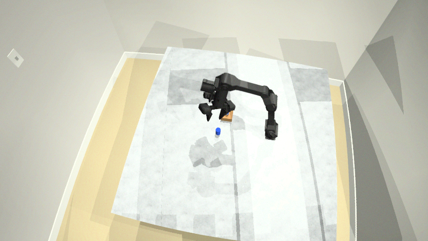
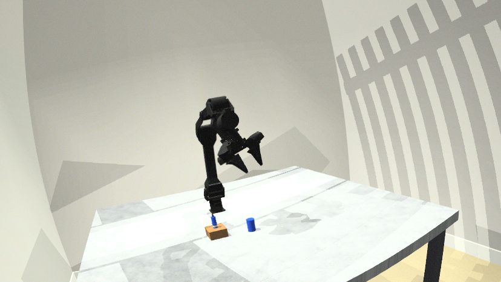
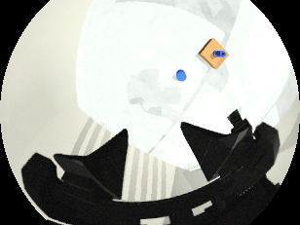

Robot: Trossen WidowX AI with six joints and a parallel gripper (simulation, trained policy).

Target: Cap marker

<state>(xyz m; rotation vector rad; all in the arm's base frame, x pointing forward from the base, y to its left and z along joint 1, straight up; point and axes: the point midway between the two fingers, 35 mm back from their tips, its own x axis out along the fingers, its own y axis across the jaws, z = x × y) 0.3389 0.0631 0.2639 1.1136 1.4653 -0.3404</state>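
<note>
Now: the blue cap 210 mm below my gripper tip, 40 mm to the right of it and 20 mm behind it. Also, from my gripper tip: holder block (220 mm below, 160 mm to the right, 60 mm behind).
</note>
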